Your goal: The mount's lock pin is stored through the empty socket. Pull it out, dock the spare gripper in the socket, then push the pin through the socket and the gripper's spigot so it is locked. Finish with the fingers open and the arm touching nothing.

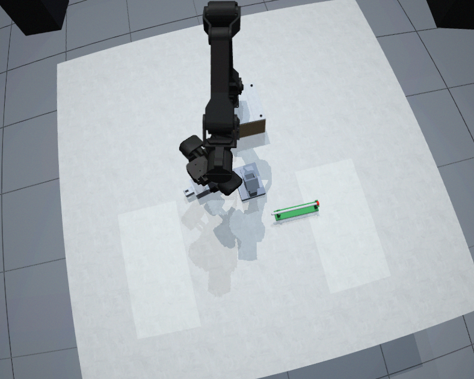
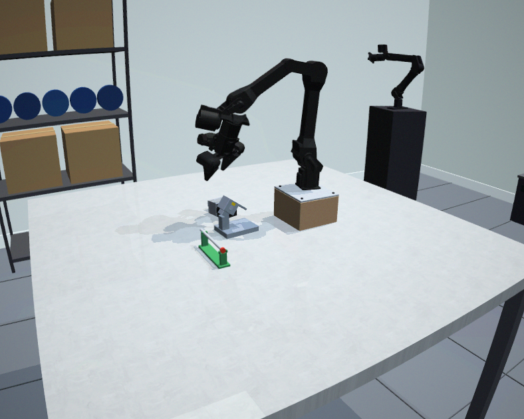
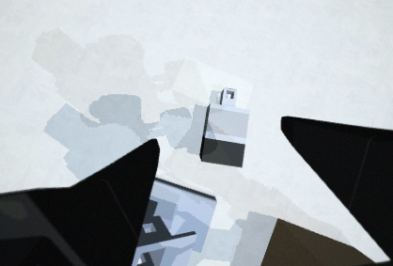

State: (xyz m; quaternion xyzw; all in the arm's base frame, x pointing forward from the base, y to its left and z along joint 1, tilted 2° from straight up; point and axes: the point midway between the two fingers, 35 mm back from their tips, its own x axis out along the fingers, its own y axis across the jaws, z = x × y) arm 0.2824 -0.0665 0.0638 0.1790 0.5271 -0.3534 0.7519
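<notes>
Now: the spare gripper 2 cm behind my gripper tip, 2 cm to the right of it and 12 cm below it. The rest, counted from my gripper tip: grey mount 2 cm behind, 13 cm to the left, 9 cm below; green rack 7 cm ahead, 28 cm to the left, 12 cm below.
</notes>
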